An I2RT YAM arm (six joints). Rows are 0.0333 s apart.
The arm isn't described. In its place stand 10 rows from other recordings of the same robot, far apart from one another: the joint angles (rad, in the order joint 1, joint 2, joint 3, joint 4, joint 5, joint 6), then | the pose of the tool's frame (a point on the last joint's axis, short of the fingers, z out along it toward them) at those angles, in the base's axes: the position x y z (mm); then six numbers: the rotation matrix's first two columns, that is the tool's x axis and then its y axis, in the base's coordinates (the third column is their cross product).
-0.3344 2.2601 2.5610 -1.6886 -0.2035 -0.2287 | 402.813 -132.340 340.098 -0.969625 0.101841 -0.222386 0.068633 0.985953 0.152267
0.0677 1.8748 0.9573 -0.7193 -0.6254 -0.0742 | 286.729 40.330 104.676 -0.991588 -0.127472 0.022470 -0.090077 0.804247 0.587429
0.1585 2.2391 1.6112 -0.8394 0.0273 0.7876 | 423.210 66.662 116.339 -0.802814 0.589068 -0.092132 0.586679 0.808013 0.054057
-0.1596 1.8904 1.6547 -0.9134 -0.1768 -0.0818 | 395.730 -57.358 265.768 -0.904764 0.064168 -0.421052 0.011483 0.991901 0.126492
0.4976 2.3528 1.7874 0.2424 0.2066 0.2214 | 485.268 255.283 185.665 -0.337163 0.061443 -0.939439 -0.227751 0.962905 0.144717
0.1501 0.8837 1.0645 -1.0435 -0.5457 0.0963 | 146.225 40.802 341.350 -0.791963 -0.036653 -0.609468 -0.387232 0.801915 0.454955
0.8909 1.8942 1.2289 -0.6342 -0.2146 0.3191 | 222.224 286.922 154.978 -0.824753 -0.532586 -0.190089 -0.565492 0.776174 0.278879
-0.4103 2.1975 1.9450 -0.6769 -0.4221 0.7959 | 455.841 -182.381 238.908 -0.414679 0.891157 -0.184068 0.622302 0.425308 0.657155
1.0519 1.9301 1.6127 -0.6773 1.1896 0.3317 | 232.936 341.243 268.020 -0.416752 -0.485442 -0.768547 0.067076 0.826740 -0.558571
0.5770 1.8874 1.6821 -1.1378 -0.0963 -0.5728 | 315.760 209.609 266.564 -0.382001 -0.892328 -0.240471 -0.914121 0.403088 -0.043626
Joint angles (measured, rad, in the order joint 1, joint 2, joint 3, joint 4, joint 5, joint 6), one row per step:
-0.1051 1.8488 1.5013 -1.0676 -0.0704 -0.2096
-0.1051 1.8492 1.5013 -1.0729 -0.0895 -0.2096
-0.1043 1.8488 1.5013 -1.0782 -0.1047 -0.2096
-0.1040 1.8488 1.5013 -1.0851 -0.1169 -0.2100
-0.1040 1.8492 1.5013 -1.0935 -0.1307 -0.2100
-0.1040 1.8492 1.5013 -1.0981 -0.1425 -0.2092
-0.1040 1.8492 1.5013 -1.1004 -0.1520 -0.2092
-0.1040 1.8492 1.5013 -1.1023 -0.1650 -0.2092
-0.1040 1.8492 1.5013 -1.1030 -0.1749 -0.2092
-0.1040 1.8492 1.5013 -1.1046 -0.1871 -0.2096
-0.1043 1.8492 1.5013 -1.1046 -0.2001 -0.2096
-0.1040 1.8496 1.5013 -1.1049 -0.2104 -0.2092
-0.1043 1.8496 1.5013 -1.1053 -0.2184 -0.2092
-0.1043 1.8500 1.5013 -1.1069 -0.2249 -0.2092
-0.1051 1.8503 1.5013 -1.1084 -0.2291 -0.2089
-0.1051 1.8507 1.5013 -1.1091 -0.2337 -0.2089
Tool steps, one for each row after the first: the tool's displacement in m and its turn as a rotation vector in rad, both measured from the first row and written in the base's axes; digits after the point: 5 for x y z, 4 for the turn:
-0.00046 0.00073 -0.00017 0.0194 0.0037 0.0029
-0.00100 0.00162 -0.00007 0.0348 0.0070 0.0059
-0.00170 0.00223 -0.00013 0.0475 0.0126 0.0083
-0.00251 0.00281 -0.00032 0.0620 0.0199 0.0101
-0.00297 0.00327 -0.00033 0.0743 0.0233 0.0108
-0.00319 0.00363 -0.00031 0.0839 0.0246 0.0120
-0.00336 0.00411 -0.00027 0.0969 0.0251 0.0137
-0.00340 0.00446 -0.00022 0.1067 0.0248 0.0151
-0.00354 0.00491 -0.00016 0.1189 0.0251 0.0170
-0.00351 0.00525 -0.00007 0.1317 0.0237 0.0185
-0.00346 0.00572 -0.00013 0.1420 0.0234 0.0198
-0.00349 0.00589 -0.00008 0.1499 0.0229 0.0205
-0.00360 0.00613 -0.00018 0.1565 0.0243 0.0213
-0.00374 0.00601 -0.00027 0.1609 0.0256 0.0206
-0.00375 0.00617 -0.00038 0.1656 0.0262 0.0211

